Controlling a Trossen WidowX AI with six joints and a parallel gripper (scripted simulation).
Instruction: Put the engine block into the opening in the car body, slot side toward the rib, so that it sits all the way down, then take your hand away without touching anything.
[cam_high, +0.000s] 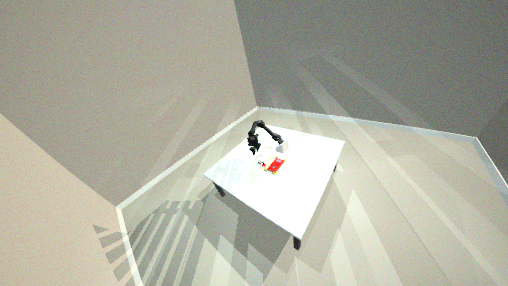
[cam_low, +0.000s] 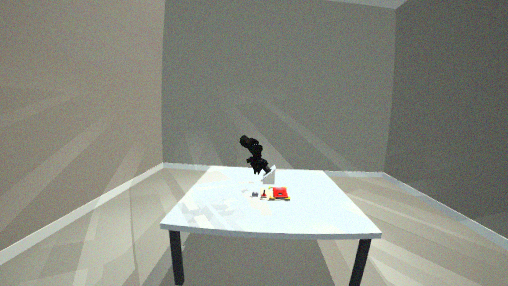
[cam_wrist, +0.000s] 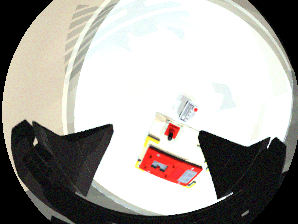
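The grey engine block lies 17 cm below my gripper tip, 4 cm behind it and 1 cm to the right of it.
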